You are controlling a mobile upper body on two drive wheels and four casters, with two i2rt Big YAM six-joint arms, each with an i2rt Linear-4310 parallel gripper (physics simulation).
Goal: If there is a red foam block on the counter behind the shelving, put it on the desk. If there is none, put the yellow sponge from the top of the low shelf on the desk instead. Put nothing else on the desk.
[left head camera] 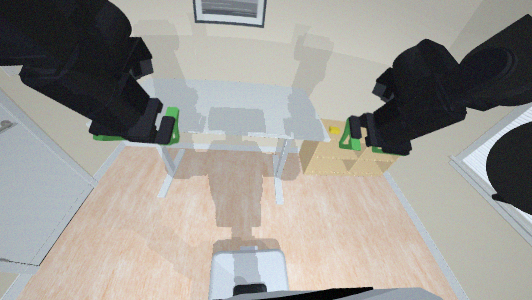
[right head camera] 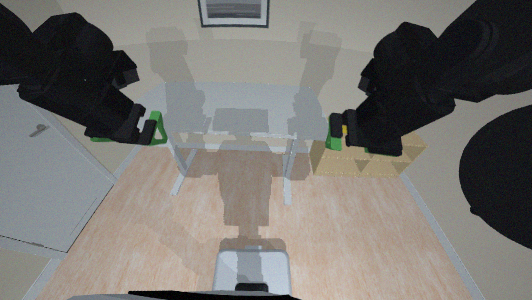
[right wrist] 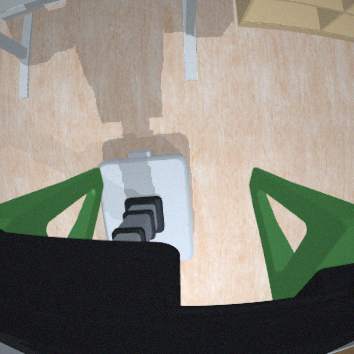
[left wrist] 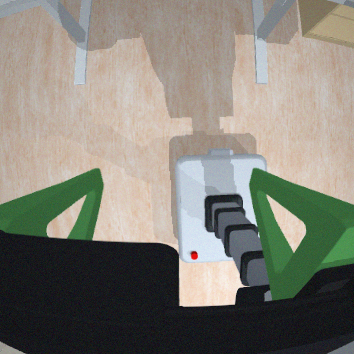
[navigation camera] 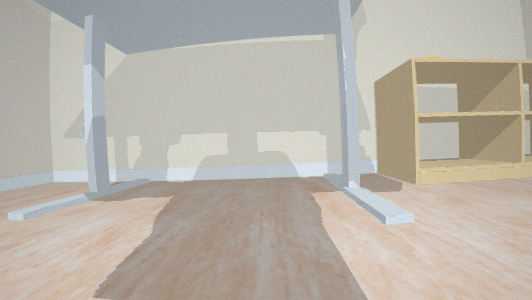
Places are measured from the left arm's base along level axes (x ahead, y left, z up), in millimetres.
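Pixels of known places: left gripper, between the fingertips: [left head camera: 156, 138] [right head camera: 148, 139] [left wrist: 175, 175]; right gripper, between the fingertips: [left head camera: 356, 147] [right head camera: 346, 147] [right wrist: 175, 175].
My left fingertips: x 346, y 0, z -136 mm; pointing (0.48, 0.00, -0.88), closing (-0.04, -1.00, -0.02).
Behind a point stands the place of what it marks.
A yellow sponge [left head camera: 334, 130] {x 1263, y -1097, z -761 mm} [right head camera: 344, 130] {x 1260, y -1096, z -769 mm} [navigation camera: 431, 58] lies on top of the low wooden shelf [left head camera: 309, 159] {x 1205, y -925, z -1151 mm} [right head camera: 316, 157] {x 1289, y -929, z -1205 mm} [navigation camera: 395, 125] {x 1331, y -931, z -1110 mm}, right of the desk. The grey-white desk [left head camera: 250, 97] {x 1221, y -218, z -460 mm} [right head camera: 250, 97] {x 1225, y -173, z -460 mm} stands ahead against the wall; its underside shows in the navigation view. My left gripper [left head camera: 137, 132] [right head camera: 130, 134] [left wrist: 175, 175] {x 346, y 0, z -136 mm} is open and empty, in front of the desk's left side. My right gripper [left head camera: 367, 145] [right head camera: 354, 146] {x 338, y -453, z -138 mm} [right wrist: 175, 175] {x 338, y -453, z -138 mm} is open and empty, in front of the shelf in the picture, partly hiding the sponge in the right head view. No counter, tall shelving or red foam block shows.
Desk legs [left wrist: 261, 45] [right wrist: 190, 50] [navigation camera: 350, 110] {x 1102, y -570, z -1058 mm} reach the floor ahead. A grey door [left head camera: 40, 200] {x 581, y 1533, z -1054 mm} [right head camera: 45, 175] {x 613, y 1533, z -793 mm} is at the left. A framed picture [left head camera: 229, 24] {x 1570, y -23, z 4 mm} hangs above the desk. My white base [left wrist: 192, 220] {x -40, y -52, z -1150 mm} [right wrist: 175, 200] {x 67, y -406, z -1150 mm} is below, with a red button [left wrist: 194, 255] {x -243, y -57, z -1118 mm}.
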